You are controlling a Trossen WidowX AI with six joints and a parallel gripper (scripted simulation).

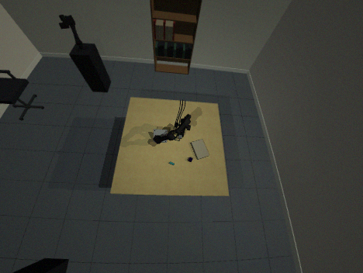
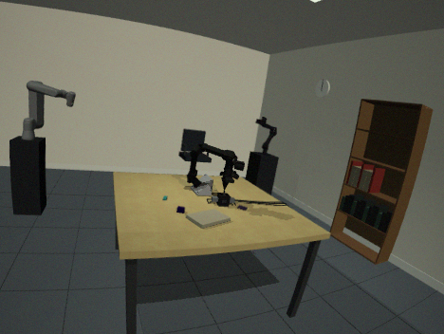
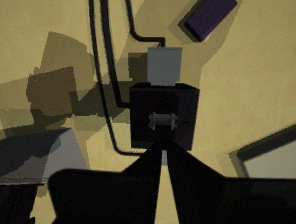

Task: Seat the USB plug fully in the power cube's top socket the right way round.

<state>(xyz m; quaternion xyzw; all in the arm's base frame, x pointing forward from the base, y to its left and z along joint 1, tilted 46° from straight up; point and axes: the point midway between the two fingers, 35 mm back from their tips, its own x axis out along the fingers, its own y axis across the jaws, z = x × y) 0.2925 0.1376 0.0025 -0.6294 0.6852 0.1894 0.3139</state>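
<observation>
My gripper tip is now 2 cm above the USB plug. From my gripper tip the other things lie so: cyan piece (39 cm to the right, 11 cm below, 10 cm behind); flat slab (24 cm ahead, 20 cm to the right, 11 cm below); blue block (34 cm to the right, 12 cm ahead, 11 cm below).
</observation>
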